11 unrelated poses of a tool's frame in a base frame.
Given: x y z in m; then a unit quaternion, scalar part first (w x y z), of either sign.
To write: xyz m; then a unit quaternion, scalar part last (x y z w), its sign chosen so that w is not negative. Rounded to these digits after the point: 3 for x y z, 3 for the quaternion.
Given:
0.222, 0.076, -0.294, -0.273, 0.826, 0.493, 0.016
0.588, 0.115, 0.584, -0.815, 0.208, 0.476, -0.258
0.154, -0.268, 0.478, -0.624, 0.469, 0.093, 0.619
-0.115, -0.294, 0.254, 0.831, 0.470, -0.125, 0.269
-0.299, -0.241, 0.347, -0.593, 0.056, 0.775, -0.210
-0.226, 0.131, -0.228, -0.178, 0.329, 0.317, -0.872
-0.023, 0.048, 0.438, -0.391, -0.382, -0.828, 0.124
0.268, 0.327, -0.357, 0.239, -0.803, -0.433, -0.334
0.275, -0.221, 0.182, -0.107, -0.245, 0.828, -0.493
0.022, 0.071, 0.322, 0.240, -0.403, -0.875, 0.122
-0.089, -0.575, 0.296, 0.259, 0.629, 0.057, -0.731
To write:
0.222, 0.076, -0.294, -0.826, -0.493, -0.016, 0.273
0.588, 0.115, 0.584, -0.208, -0.476, 0.258, 0.815
0.154, -0.268, 0.478, -0.469, -0.093, -0.619, 0.624
-0.115, -0.294, 0.254, 0.470, -0.125, 0.269, 0.831
-0.299, -0.241, 0.347, -0.056, -0.775, 0.210, 0.593
-0.226, 0.131, -0.228, -0.329, -0.317, 0.872, 0.178
-0.023, 0.048, 0.438, 0.382, 0.828, -0.124, 0.391
0.268, 0.327, -0.357, -0.803, -0.433, -0.334, 0.239
0.275, -0.221, 0.182, 0.245, -0.828, 0.493, 0.107
0.022, 0.071, 0.322, -0.403, -0.875, 0.122, 0.240
-0.089, -0.575, 0.296, 0.629, 0.057, -0.731, 0.259

